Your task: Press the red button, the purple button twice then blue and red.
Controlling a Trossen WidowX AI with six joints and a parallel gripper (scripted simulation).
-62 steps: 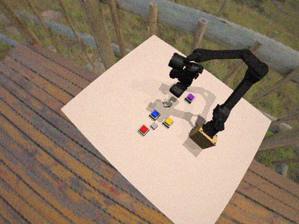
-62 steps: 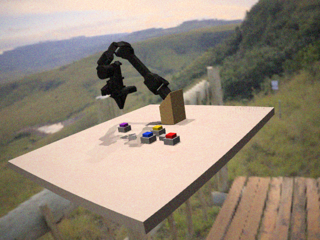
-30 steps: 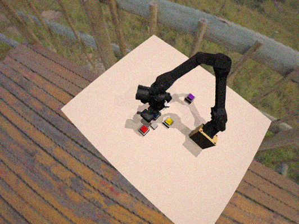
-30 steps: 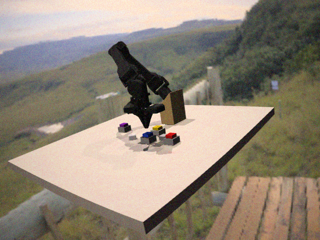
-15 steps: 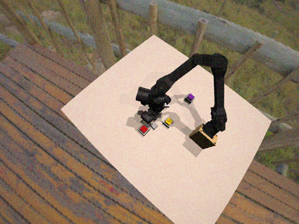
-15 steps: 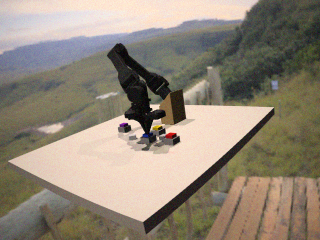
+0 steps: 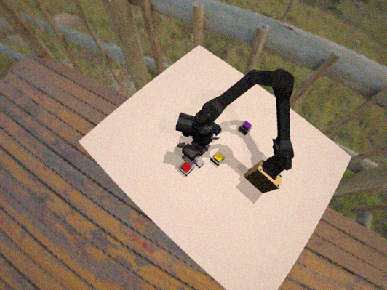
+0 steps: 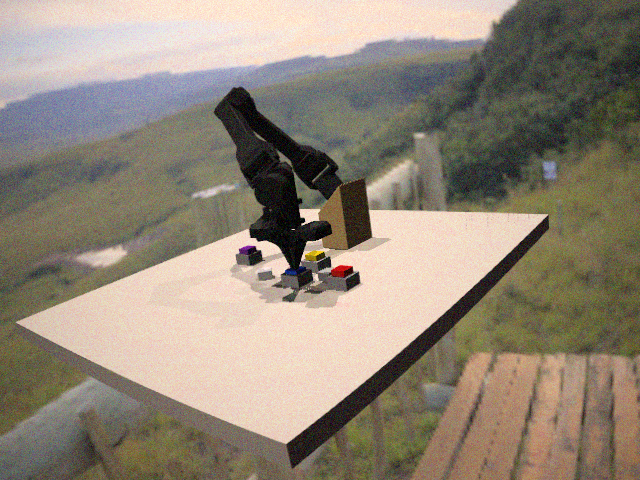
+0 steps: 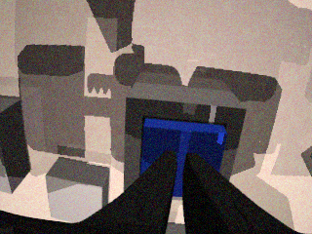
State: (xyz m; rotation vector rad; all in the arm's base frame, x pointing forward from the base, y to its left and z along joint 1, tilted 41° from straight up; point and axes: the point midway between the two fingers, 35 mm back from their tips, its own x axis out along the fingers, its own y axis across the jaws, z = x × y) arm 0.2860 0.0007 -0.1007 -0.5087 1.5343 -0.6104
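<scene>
Right now my gripper tip is 1 cm above the blue button. From my gripper tip the other things lie so: white block 10 cm to the right, 2 cm below, 2 cm behind; then grey block 5 cm to the left, 4 cm behind, 2 cm below; then yellow button 9 cm behind, 2 cm to the right.
</scene>
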